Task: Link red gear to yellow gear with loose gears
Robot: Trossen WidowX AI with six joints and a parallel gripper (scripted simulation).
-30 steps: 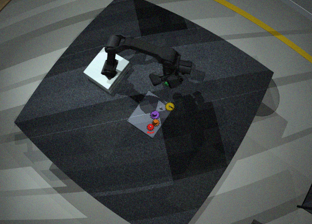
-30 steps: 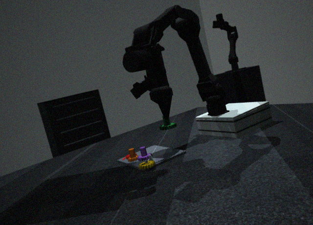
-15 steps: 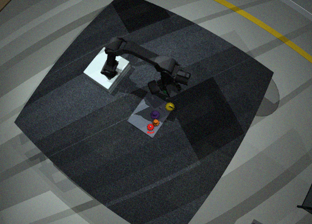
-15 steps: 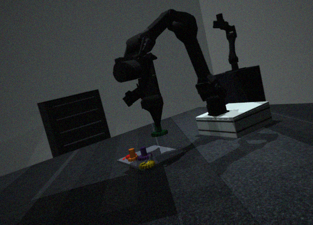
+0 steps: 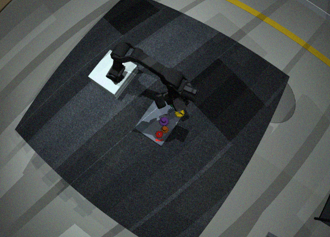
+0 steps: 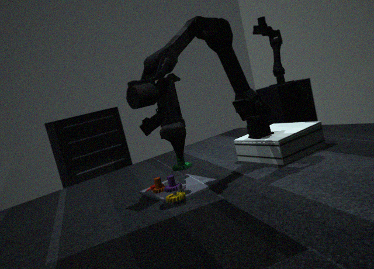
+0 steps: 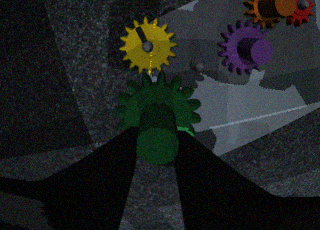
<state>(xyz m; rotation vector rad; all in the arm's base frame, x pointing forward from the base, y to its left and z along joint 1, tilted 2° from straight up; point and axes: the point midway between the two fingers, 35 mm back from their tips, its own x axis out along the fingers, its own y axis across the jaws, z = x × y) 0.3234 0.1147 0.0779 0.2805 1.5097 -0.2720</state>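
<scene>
Now: the purple gear 90 mm to the right of my gripper tip, 90 mm below it and 20 mm ahead of it. Also, from my gripper tip: orange gear: 120 mm to the right, 90 mm below, 50 mm ahead; then yellow gear: 90 mm below, 40 mm ahead; then green gear: 10 mm below.
</scene>
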